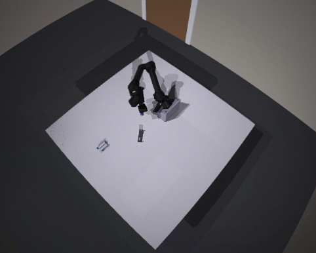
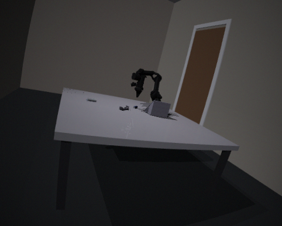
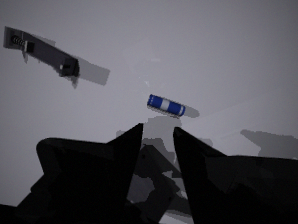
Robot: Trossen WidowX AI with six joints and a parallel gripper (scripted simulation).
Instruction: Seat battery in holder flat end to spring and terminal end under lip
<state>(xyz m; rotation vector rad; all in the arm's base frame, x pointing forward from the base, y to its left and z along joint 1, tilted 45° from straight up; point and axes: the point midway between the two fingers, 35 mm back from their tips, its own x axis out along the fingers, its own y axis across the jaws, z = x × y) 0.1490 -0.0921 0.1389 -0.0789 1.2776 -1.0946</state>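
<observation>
The blue battery is 20 mm behind my gripper tip, 10 mm to the right of it and 100 mm below it. Round my gripper tip: battery blister pack (410 mm ahead, 70 mm to the right, 100 mm below).
</observation>
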